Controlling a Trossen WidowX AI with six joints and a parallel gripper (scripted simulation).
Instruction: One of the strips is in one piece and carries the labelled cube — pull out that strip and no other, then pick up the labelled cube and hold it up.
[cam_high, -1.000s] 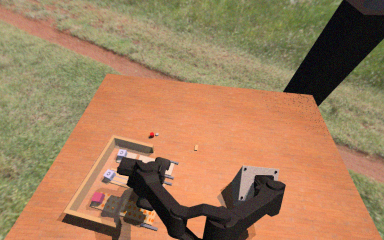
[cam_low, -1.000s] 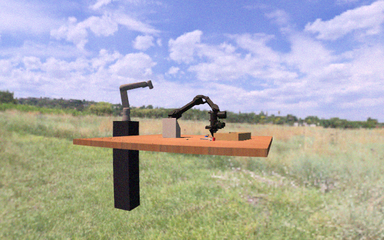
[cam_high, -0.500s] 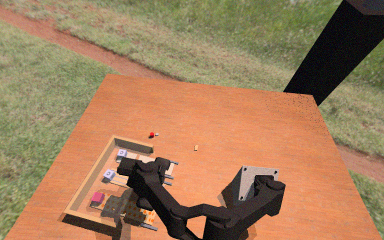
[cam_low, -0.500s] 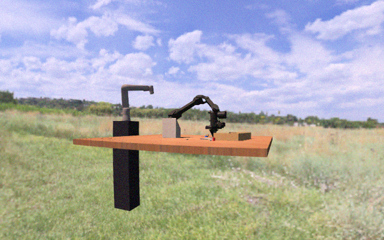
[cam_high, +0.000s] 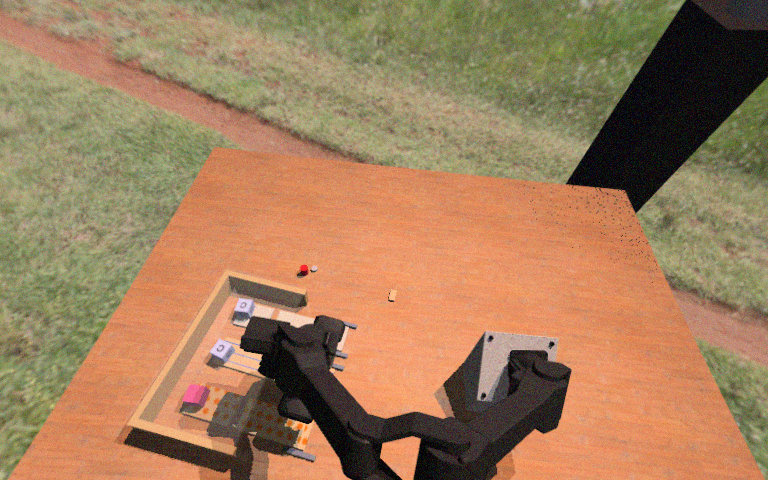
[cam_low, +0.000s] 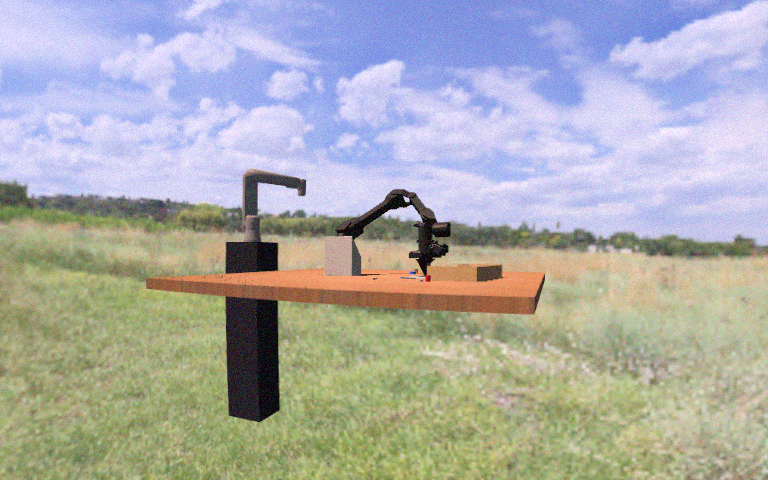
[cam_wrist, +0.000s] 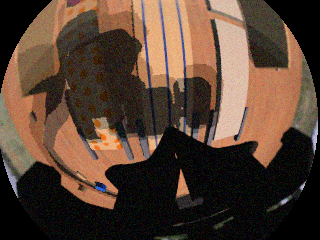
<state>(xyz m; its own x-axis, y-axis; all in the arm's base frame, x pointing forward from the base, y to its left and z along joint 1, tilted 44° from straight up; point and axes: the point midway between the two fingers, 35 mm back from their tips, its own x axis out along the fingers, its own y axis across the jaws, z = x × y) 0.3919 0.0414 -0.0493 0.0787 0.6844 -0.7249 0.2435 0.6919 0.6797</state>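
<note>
The blue-striped strip is 90 mm ahead of my gripper tip and 20 mm to the right of it. Also, from my gripper tip: orange-dotted strip: 70 mm ahead, 80 mm to the left; then red piece: 60 mm ahead, 250 mm to the right, 10 mm above; then plain beige strip: 30 mm ahead, 100 mm to the right.
</note>
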